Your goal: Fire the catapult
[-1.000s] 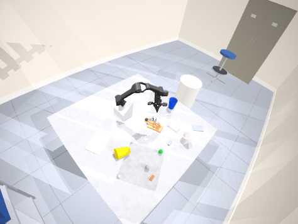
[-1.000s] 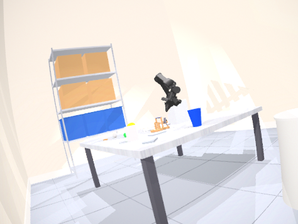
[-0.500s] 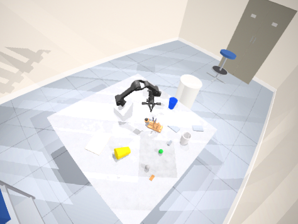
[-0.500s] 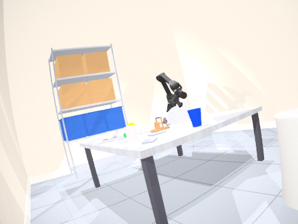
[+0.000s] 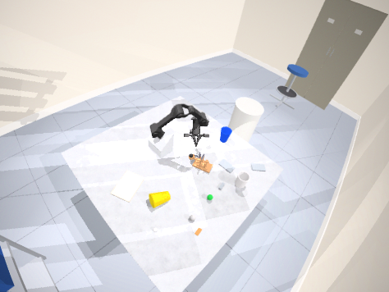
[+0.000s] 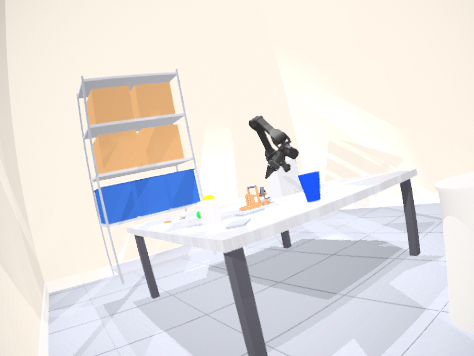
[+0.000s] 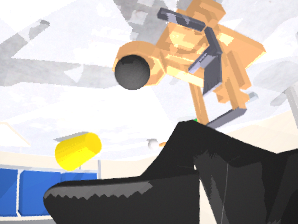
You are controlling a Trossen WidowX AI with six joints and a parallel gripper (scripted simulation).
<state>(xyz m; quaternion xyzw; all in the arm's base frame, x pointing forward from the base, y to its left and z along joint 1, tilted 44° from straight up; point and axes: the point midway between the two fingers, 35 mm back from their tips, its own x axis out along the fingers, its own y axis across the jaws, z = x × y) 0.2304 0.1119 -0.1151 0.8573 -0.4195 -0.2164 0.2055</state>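
My gripper tip is 70 mm above the dark ball and 40 mm to the left of it. Also, from my gripper tip: blue cup 350 mm to the left, 100 mm below, 20 mm ahead; green ball 330 mm ahead, 170 mm to the right, 110 mm below; orange catapult 80 mm below, 70 mm ahead, 10 mm to the right.
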